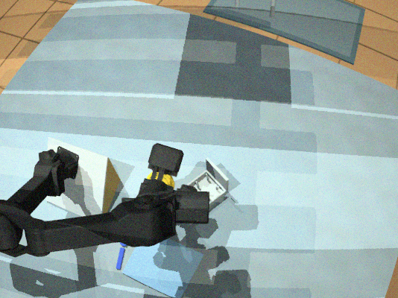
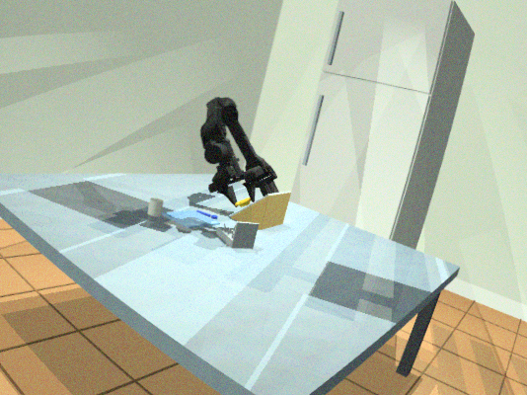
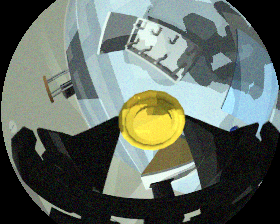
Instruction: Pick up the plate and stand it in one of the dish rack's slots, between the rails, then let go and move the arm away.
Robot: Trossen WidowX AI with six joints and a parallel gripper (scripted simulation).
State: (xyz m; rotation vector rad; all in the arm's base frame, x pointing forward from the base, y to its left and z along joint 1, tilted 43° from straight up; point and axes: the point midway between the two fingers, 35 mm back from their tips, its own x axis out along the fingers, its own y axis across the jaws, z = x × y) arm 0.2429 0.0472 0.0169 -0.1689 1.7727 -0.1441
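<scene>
My gripper tip is now 70 mm short of the dish rack, 40 mm to the right of it and 80 mm above it. The rest, counted from my gripper tip: white cup (160 mm ahead, 230 mm to the right, 80 mm below); light blue mat (60 mm ahead, 160 mm to the right, 100 mm below); yellow plate (10 mm above).
</scene>
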